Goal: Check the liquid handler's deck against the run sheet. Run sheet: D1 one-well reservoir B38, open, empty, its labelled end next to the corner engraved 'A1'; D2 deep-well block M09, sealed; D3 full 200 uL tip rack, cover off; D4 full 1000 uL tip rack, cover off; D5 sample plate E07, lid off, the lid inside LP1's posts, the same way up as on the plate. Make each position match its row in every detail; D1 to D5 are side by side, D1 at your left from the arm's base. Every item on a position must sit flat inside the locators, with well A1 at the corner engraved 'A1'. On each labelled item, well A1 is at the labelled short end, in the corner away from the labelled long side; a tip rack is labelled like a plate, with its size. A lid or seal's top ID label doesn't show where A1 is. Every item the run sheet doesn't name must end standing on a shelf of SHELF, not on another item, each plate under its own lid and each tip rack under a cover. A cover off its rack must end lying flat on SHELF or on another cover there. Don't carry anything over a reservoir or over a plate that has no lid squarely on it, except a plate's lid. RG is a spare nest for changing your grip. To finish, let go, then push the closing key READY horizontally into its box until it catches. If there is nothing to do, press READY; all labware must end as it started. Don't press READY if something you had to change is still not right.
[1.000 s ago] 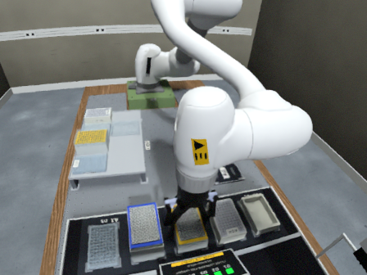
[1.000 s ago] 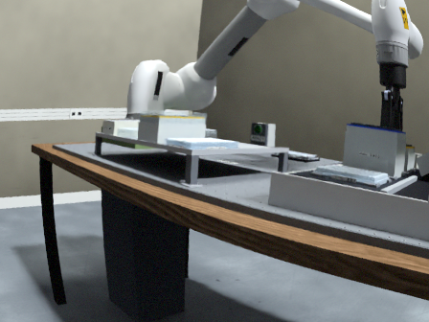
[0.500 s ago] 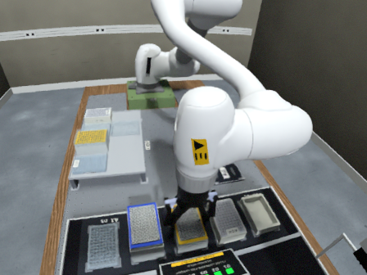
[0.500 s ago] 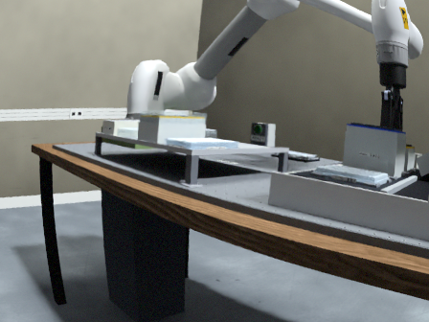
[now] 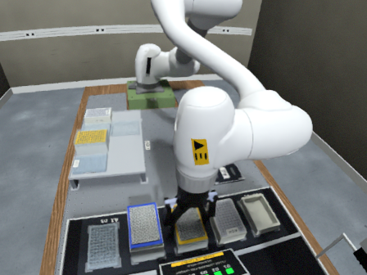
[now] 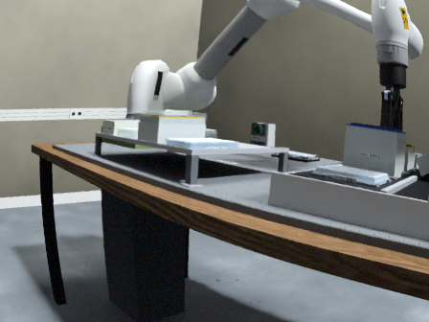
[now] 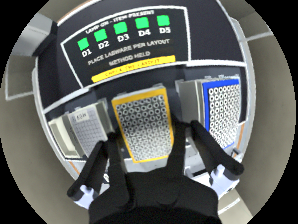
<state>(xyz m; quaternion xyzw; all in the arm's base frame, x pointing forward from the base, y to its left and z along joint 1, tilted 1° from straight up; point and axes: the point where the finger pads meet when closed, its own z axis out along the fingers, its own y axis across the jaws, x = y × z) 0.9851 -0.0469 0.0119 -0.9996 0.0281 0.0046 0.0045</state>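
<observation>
Now: hand 1 cm to the left of the yellow-rimmed tip rack, 1 cm below it and 1 cm past it. Round my hand: cream reservoir: 25 cm to the left, 3 cm below, 1 cm ahead; blue-rimmed tip rack: 13 cm to the right, 3 cm above, 1 cm behind; deep-well block: 12 cm to the left, 1 cm below, 1 cm ahead.
</observation>
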